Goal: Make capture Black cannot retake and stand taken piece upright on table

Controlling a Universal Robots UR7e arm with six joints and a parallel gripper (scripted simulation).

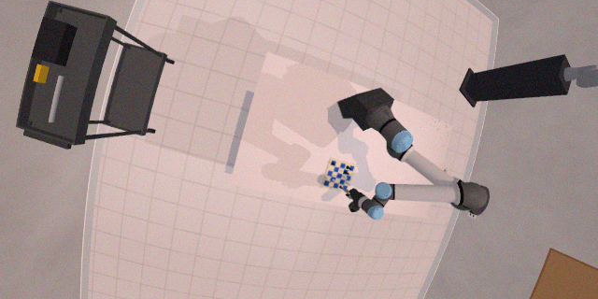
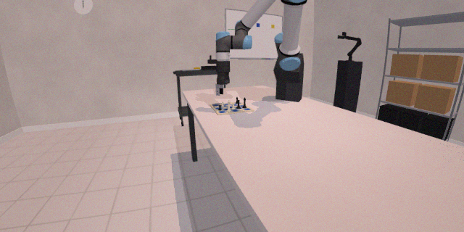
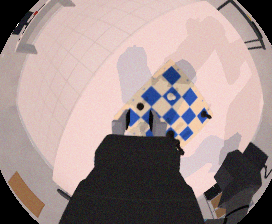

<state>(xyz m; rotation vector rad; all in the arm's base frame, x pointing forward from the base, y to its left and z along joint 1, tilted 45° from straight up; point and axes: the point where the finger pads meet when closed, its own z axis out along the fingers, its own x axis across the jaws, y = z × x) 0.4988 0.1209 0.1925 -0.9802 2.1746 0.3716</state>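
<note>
The black pawn lies 100 mm below my hand. The rest, counted from my hand: blue-and-cream chessboard: 60 mm behind, 60 mm to the right, 110 mm below.
</note>
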